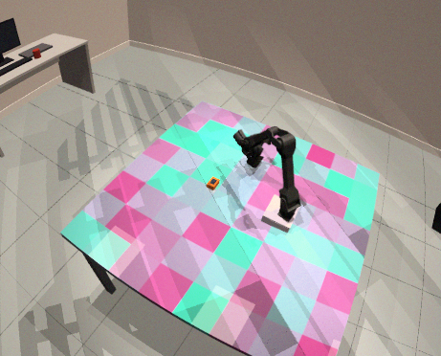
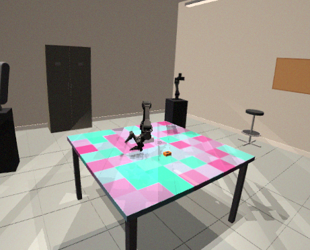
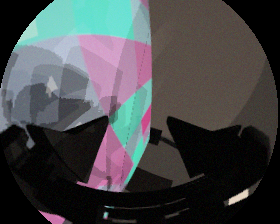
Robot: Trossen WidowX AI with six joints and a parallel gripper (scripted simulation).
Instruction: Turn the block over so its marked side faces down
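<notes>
My gripper tip is now 33 cm to the right of the orange block, 9 cm short of it and 7 cm above it.
</notes>
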